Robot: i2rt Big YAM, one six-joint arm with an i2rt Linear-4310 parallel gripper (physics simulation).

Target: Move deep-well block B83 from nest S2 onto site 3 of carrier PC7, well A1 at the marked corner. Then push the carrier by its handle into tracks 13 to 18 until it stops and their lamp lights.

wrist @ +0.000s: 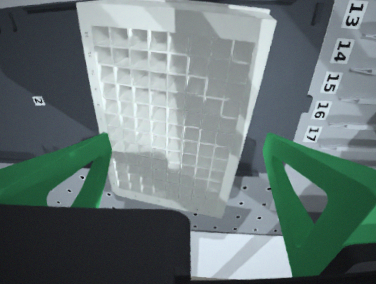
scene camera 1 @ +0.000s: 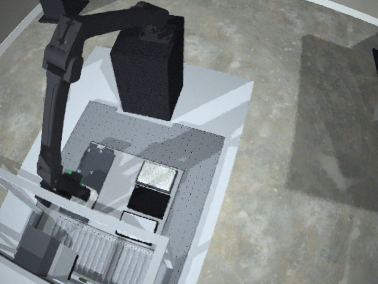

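Deep-well block B83 (wrist: 165, 110) (scene camera 1: 92, 199), white with square wells, is on the end of the dark carrier PC7 (wrist: 45, 60) (scene camera 1: 97, 165) near the track numbers, past the label 2. It looks slightly turned relative to the carrier in the wrist view. Whether it is fully seated, and which corner is A1, I cannot tell. My gripper (wrist: 187, 141) is open, its green fingers left and right of the block with gaps on both sides. The arm and rail hide part of it in the scene view. Track numbers 13 to 17 (wrist: 330, 82) show at right.
A white plate (scene camera 1: 156, 175), a black nest (scene camera 1: 148, 201) and a white, black-edged nest (scene camera 1: 139, 226) stand in a row right of the carrier. A pale rail (scene camera 1: 112, 222) crosses before the ribbed tracks (scene camera 1: 95, 250). A tall black box (scene camera 1: 147, 70) stands behind the perforated plate (scene camera 1: 200, 145).
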